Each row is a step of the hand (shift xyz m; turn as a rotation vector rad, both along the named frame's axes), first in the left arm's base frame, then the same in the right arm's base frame.
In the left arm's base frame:
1: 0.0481 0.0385 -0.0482 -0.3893 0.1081 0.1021
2: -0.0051 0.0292 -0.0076 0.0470 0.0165 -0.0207
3: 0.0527 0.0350 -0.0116 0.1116 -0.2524 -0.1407
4: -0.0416 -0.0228 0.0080 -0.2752 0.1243 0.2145
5: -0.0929 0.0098 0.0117 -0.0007 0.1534 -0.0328
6: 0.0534 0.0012 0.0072 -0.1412 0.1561 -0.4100
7: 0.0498 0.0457 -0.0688 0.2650 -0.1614 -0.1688
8: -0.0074 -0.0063 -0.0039 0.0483 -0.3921 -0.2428
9: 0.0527 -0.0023 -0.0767 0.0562 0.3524 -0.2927
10: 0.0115 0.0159 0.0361 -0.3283 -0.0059 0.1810
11: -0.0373 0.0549 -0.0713 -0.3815 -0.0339 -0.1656
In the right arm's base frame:
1: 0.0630 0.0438 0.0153 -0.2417 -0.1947 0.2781
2: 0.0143 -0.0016 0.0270 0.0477 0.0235 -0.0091
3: 0.0634 0.0109 -0.0017 -0.0645 0.2208 -0.2075
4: -0.0470 -0.0088 0.0053 -0.1453 -0.2853 0.1863
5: -0.0672 -0.0302 0.0586 0.0953 -0.0103 0.1242
6: 0.0425 0.0023 -0.0331 -0.0026 0.3212 0.3305
7: 0.0693 0.0617 0.0262 0.1130 0.2502 -0.2223
8: -0.0096 0.0041 0.0010 -0.1977 0.3438 -0.2403
9: 0.0421 0.0826 -0.0084 0.2705 0.1924 0.3207
10: 0.0178 -0.0364 -0.0067 -0.2666 -0.2280 0.1324
11: 0.0067 0.0461 0.0855 -0.3158 0.0983 0.2544

